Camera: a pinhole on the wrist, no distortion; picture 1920 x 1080 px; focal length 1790.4 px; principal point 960.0 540.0 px. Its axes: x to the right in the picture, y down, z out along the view. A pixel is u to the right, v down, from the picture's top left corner.
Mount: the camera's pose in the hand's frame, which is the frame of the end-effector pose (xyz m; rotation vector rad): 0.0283 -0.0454 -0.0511 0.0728 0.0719 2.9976
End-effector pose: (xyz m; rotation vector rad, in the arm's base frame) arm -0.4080 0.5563 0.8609 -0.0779 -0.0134 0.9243
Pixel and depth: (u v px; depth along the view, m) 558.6 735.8 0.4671
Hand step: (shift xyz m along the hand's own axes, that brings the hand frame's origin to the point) 0.1488 -0.0902 0.4128
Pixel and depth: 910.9 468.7 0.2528
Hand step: 0.0496 -0.0253 0.2003
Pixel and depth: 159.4 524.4 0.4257
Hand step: 0.2390 -0.0501 0.3649
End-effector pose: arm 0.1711 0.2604 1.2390 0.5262 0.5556 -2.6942
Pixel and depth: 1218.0 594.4 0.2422
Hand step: 0.0053 -0.0370 0.1925
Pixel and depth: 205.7 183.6 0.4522
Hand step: 0.2527 0.0364 0.3869
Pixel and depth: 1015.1 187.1 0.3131
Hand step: 0.0436 0.0308 0.2586
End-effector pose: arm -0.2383 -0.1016 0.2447 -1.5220 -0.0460 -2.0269
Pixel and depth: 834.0 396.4 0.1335
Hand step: 0.0460 -0.0302 0.0811
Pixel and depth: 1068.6 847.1 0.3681
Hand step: 0.0164 -0.0884 0.3204
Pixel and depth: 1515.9 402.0 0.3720
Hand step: -0.0626 0.0159 0.3238
